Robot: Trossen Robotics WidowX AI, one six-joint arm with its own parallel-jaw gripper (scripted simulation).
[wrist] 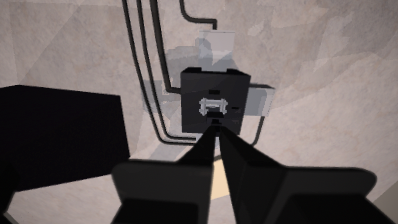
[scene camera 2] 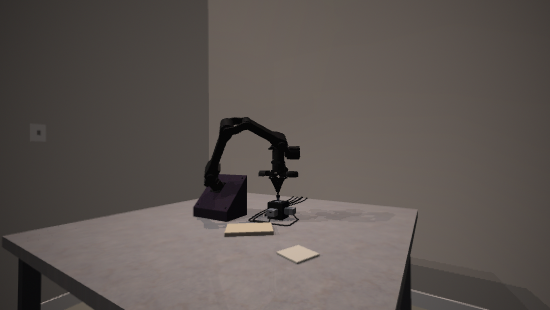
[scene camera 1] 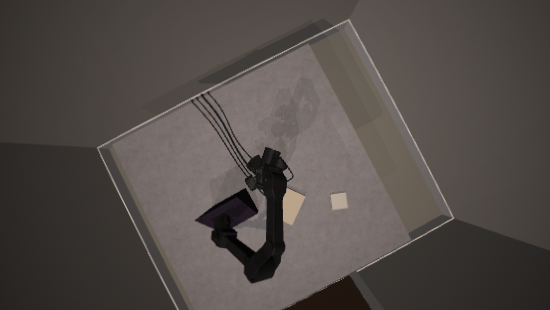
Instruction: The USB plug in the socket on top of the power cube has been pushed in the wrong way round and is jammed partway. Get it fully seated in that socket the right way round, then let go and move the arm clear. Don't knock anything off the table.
Labels:
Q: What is my gripper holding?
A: A dark USB plug.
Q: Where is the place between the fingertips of my gripper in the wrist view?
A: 216,130

